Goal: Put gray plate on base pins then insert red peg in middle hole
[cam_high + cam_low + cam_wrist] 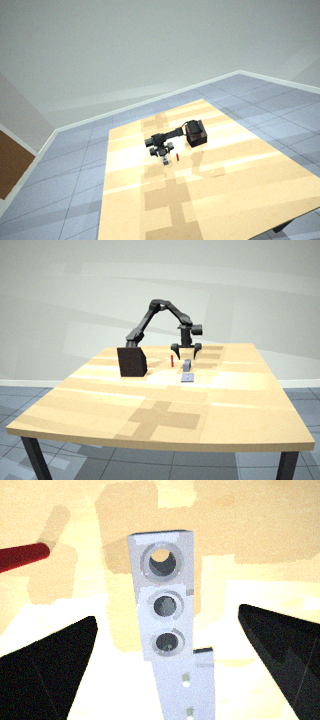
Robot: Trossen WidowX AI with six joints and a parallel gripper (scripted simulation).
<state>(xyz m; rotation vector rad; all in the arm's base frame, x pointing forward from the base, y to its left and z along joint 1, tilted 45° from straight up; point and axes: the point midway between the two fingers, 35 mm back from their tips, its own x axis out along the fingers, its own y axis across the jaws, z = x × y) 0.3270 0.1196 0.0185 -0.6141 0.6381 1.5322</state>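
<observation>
Right now my gripper tip is 30 mm above the gray plate. Round my gripper tip: red peg (100 mm behind, 40 mm to the left, 20 mm below).
</observation>
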